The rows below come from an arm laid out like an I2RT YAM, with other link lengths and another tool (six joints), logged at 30 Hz.
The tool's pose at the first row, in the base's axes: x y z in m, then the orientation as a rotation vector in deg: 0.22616 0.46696 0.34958 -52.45 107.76 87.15
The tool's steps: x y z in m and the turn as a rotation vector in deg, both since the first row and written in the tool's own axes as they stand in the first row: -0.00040 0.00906 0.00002 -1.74 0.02 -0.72; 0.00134 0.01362 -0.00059 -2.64 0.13 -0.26; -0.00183 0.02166 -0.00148 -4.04 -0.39 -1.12; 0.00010 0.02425 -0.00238 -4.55 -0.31 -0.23; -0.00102 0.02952 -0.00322 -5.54 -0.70 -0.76; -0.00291 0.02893 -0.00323 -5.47 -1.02 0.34; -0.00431 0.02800 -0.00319 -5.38 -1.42 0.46; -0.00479 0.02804 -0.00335 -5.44 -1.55 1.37; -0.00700 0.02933 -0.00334 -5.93 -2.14 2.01; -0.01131 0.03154 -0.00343 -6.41 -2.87 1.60; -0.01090 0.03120 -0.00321 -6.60 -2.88 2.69; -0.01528 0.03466 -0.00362 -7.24 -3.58 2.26; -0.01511 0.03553 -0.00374 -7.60 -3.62 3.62; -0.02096 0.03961 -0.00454 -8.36 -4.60 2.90
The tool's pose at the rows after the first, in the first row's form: 0.21928 0.46821 0.35536 -53.82 106.20 88.58; 0.21463 0.46791 0.35691 -53.96 106.05 89.79; 0.21026 0.46860 0.36439 -54.78 104.19 90.85; 0.20704 0.46773 0.36466 -54.36 104.56 91.92; 0.20359 0.46777 0.36888 -54.85 103.27 92.71; 0.20522 0.46800 0.36998 -53.64 103.89 93.35; 0.20682 0.46815 0.37049 -53.13 103.75 93.39; 0.20708 0.46808 0.37091 -52.29 104.27 94.03; 0.20743 0.46862 0.37339 -51.42 103.99 95.02; 0.20836 0.46954 0.37806 -51.28 102.87 95.39; 0.20837 0.46964 0.37749 -50.45 103.51 96.24; 0.20836 0.47041 0.38303 -50.43 102.29 96.76; 0.20757 0.47038 0.38345 -49.41 102.97 97.96; 0.20798 0.47109 0.39058 -49.42 101.26 98.45
